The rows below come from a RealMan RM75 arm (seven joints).
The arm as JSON. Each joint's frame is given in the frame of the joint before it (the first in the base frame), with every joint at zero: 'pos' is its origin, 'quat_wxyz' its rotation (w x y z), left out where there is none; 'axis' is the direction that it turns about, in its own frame. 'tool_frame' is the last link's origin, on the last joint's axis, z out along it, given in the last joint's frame.
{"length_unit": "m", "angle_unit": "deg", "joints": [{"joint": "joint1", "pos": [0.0, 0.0, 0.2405], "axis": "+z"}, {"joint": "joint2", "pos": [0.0, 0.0, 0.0], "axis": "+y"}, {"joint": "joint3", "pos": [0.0, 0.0, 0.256], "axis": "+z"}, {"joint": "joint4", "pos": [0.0, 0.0, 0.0], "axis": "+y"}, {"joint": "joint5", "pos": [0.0, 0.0, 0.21], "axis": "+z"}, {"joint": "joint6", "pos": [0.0, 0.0, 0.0], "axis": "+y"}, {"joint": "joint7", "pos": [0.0, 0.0, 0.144], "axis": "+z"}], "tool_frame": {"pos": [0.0, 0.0, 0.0]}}
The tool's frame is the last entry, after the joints.
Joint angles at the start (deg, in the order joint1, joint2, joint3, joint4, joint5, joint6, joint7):
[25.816, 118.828, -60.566, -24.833, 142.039, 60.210, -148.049]
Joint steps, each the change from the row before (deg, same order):
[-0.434, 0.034, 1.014, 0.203, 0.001, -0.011, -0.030]
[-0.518, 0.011, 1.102, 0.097, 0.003, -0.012, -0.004]
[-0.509, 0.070, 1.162, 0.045, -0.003, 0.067, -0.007]
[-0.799, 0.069, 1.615, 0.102, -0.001, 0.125, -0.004]
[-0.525, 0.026, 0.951, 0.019, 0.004, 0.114, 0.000]
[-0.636, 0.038, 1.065, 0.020, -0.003, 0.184, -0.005]
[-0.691, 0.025, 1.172, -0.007, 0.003, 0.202, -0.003]
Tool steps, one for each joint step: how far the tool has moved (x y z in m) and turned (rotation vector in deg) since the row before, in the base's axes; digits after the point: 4 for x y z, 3 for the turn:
[0.0055, -0.0024, 0.0024, 0.674, 0.440, -1.084]
[0.0059, -0.0028, 0.0032, 0.812, 0.444, -1.135]
[0.0054, -0.0029, 0.0032, 0.882, 0.503, -1.038]
[0.0083, -0.0048, 0.0045, 1.229, 0.683, -1.534]
[0.0050, -0.0032, 0.0029, 0.771, 0.375, -0.891]
[0.0058, -0.0040, 0.0032, 0.874, 0.412, -0.988]
[0.0062, -0.0045, 0.0037, 0.995, 0.418, -1.061]

